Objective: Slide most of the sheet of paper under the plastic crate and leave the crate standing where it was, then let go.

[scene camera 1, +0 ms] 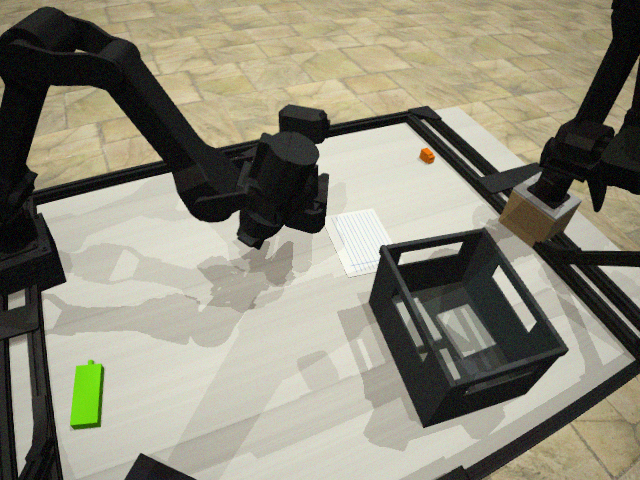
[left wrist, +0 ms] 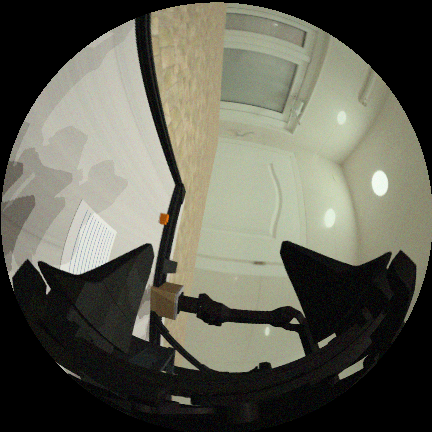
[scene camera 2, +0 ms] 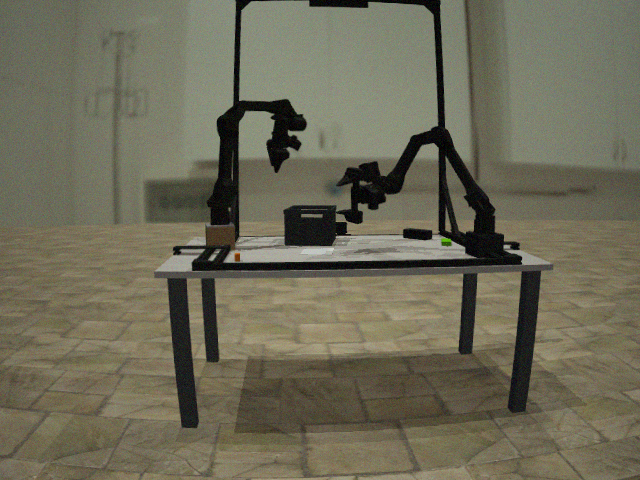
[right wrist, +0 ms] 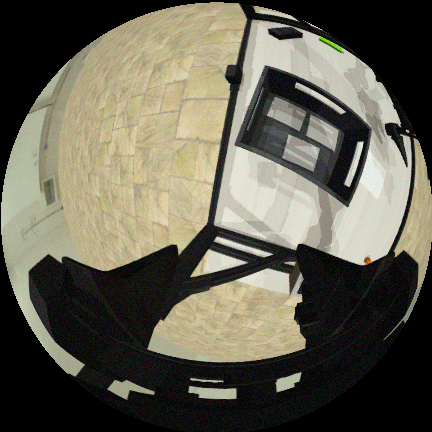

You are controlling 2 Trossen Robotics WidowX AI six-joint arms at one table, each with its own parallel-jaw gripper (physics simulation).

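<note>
The white lined sheet of paper [scene camera 1: 359, 240] [scene camera 2: 316, 251] [left wrist: 92, 247] [right wrist: 374, 177] lies flat, mostly outside the crate's footprint; whether an edge reaches under is hidden. The dark plastic crate [scene camera 1: 439, 403] [scene camera 2: 310, 229] [right wrist: 352, 137] stands upright beside it. My left gripper [scene camera 2: 338, 198] [left wrist: 217, 249] is open and empty, above the table and pointing sideways; its fingertips are hard to make out in scene camera 1. My right gripper [scene camera 2: 287, 157] [right wrist: 239, 251] is open and empty, high above the crate's level; it is partly cut off in scene camera 1.
An orange block [scene camera 1: 427, 155] [scene camera 2: 237, 256] [left wrist: 163, 218] lies near the far rail. A green bottle-shaped block [scene camera 1: 86, 395] [scene camera 2: 446, 241] [right wrist: 331, 44] and a black box [scene camera 1: 155, 467] [scene camera 2: 417, 234] [right wrist: 285, 33] lie away from the crate. A brown box [scene camera 2: 219, 235] [left wrist: 167, 301] stands at the right arm's mount.
</note>
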